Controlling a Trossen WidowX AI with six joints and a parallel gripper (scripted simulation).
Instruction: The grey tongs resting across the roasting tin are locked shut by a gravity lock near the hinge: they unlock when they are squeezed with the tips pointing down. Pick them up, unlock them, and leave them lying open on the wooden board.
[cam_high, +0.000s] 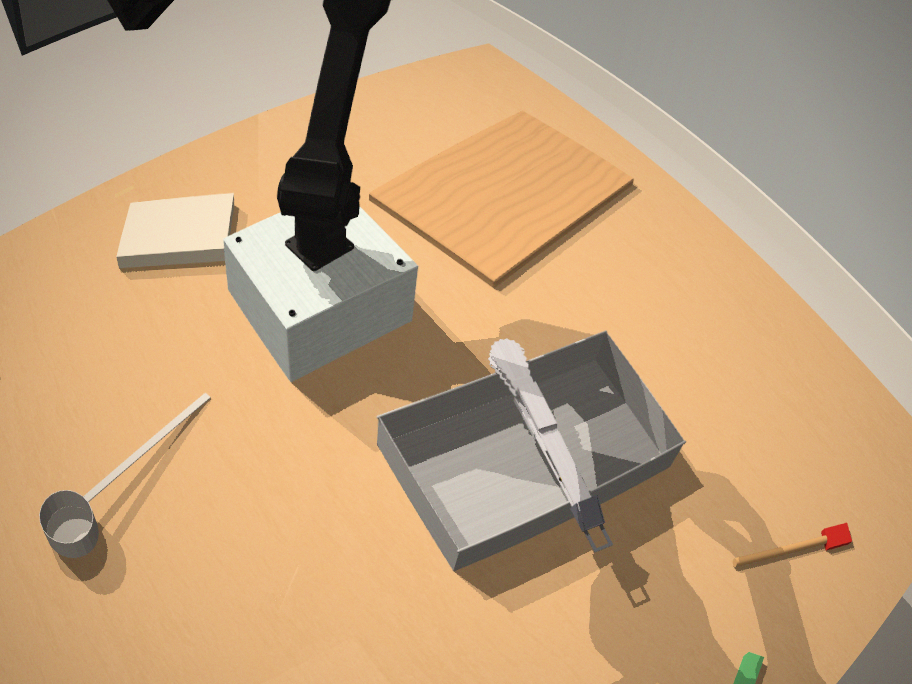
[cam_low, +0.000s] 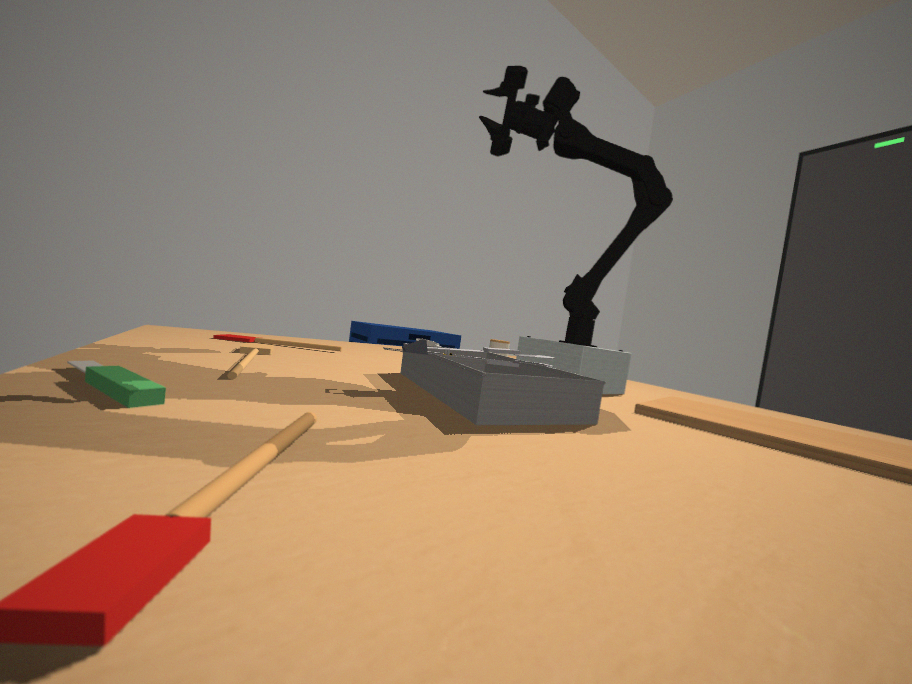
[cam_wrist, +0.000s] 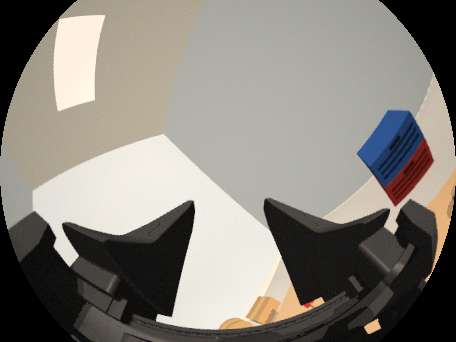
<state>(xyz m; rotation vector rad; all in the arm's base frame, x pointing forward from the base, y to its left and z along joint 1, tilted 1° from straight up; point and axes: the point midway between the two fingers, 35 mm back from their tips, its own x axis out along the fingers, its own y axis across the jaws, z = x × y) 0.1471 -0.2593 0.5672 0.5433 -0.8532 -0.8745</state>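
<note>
The grey roasting tin lies 66 cm below my gripper tip, 32 cm to the left of it and 19 cm ahead of it. The rest, counted from my gripper tip: beige slab 67 cm below, 40 cm behind, 19 cm to the left; then wooden board 68 cm below, 64 cm to the left, 15 cm behind.
</note>
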